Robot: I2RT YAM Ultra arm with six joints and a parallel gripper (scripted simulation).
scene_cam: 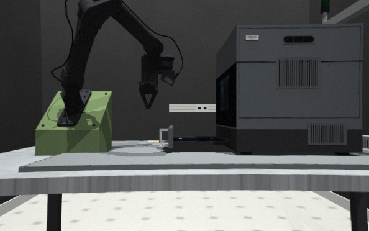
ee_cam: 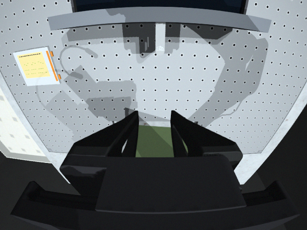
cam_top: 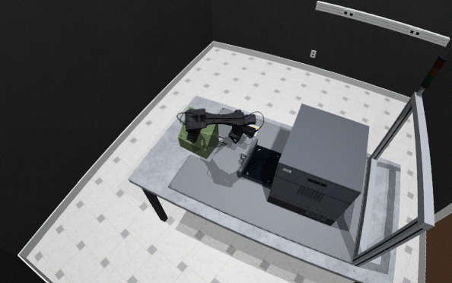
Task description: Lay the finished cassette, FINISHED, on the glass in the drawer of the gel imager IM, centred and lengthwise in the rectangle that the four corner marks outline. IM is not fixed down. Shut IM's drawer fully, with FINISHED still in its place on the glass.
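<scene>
The cassette lies 26 cm to the left of my hand, 16 cm below it and 1 cm behind it. Round my hand: imager drawer: 20 cm ahead, 12 cm below, 1 cm to the left.
</scene>
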